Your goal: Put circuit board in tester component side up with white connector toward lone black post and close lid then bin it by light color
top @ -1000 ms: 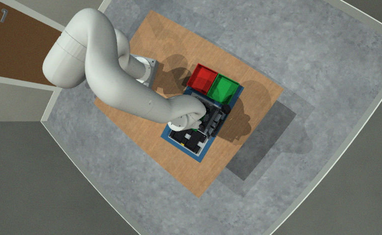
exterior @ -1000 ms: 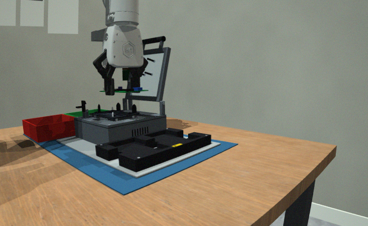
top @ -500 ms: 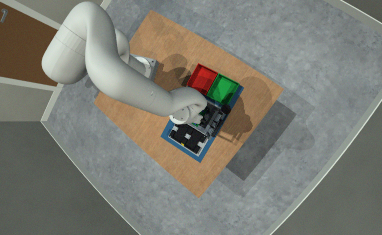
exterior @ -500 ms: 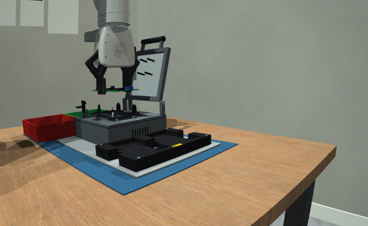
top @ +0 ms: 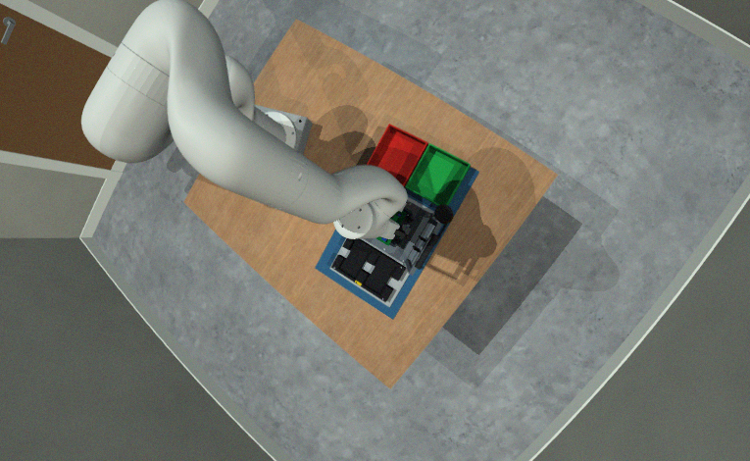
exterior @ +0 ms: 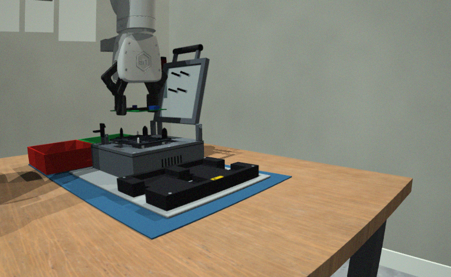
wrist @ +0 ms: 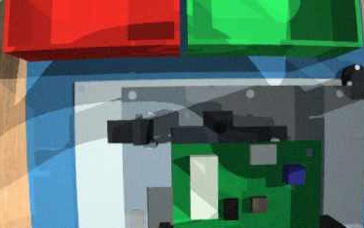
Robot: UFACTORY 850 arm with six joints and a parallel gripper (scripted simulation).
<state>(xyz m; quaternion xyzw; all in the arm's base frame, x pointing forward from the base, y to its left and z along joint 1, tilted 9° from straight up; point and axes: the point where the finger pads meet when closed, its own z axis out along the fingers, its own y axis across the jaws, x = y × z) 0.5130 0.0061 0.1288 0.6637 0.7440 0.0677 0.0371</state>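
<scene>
Now: hand right at the green circuit board. The rest, counted from my hand: black hook (7 cm behind, 5 cm to the left, 5 cm below); see-through lid (12 cm ahead, 5 cm above, 2 cm to the left); green bin (20 cm to the left, 12 cm below, 2 cm ahead).
</scene>
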